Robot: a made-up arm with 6 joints.
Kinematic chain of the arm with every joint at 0, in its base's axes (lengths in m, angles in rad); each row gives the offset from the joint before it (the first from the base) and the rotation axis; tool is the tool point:
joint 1: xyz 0 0 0.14 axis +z
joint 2: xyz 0 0.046 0 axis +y
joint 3: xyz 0 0 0.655 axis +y
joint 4: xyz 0 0 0.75 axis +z
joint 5: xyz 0 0 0 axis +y
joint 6: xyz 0 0 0.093 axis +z
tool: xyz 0 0 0
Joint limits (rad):
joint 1: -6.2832..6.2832
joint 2: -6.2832..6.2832
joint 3: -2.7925..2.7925
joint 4: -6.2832..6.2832
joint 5: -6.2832..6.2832
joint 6: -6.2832..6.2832
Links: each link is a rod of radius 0.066 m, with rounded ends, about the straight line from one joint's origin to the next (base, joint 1, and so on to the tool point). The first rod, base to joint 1, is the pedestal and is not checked.
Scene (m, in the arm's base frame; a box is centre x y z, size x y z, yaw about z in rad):
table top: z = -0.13
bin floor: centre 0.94 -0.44 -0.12 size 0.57 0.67 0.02 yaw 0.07
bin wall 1: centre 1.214 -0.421 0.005 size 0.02 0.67 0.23 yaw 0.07
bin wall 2: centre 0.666 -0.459 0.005 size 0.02 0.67 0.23 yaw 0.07
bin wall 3: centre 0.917 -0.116 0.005 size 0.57 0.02 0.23 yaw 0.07
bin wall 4: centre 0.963 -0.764 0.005 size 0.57 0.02 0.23 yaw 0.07
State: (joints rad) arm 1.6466 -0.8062 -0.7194 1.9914 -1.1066 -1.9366
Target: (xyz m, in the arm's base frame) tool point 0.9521 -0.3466 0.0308
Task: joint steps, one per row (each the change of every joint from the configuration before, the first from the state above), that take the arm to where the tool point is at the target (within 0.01 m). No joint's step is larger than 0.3 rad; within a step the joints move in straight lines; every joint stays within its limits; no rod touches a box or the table.
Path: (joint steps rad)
1: 0.2768 0.0655 -0.2161 -0.0310 -0.0418 0.0000
2: 0.2769 0.0654 -0.2162 -0.0310 -0.0419 0.0000
3: 0.2768 0.0655 -0.2161 -0.0310 -0.0418 0.0000
4: 0.2768 0.0655 -0.2161 -0.0310 -0.0418 0.0000
5: 0.0009 -0.2607 -0.0208 -0.0015 0.0324 0.0000

